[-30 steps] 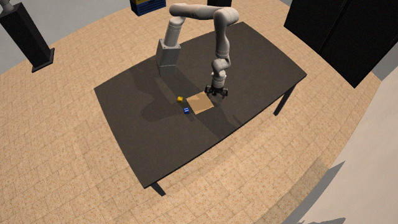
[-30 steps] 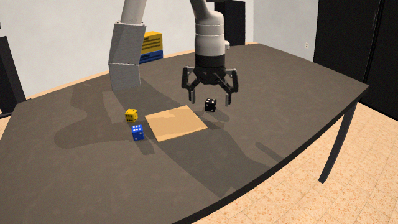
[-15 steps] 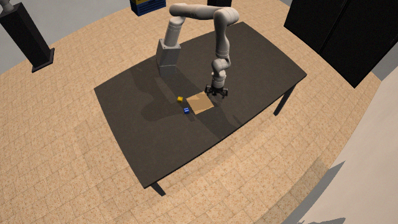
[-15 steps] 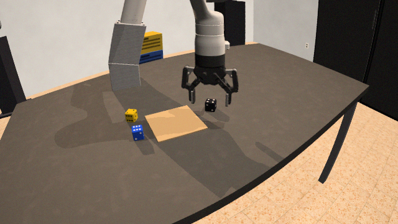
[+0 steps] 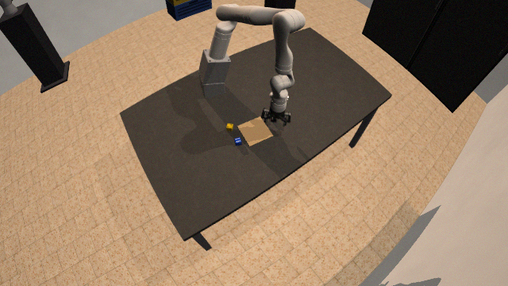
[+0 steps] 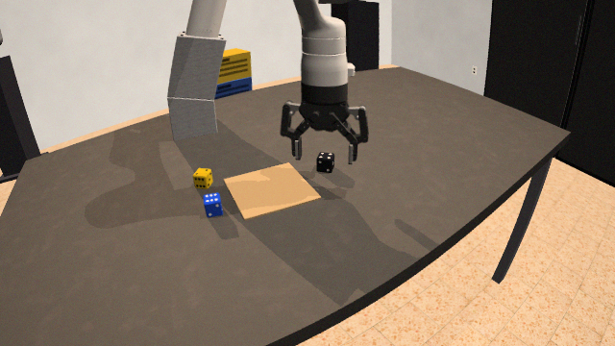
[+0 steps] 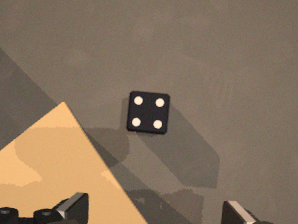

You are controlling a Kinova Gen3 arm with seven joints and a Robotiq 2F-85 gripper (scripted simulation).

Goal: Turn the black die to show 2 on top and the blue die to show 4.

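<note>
My hand is 6 cm past the black die, 5 cm above it and 3 cm to the right of it. Round my hand: blue die: 21 cm to the right, 5 cm below; then yellow die: 21 cm to the right, 10 cm behind, 5 cm below; then tan mat: 10 cm to the right, 6 cm below, 3 cm behind.
</note>
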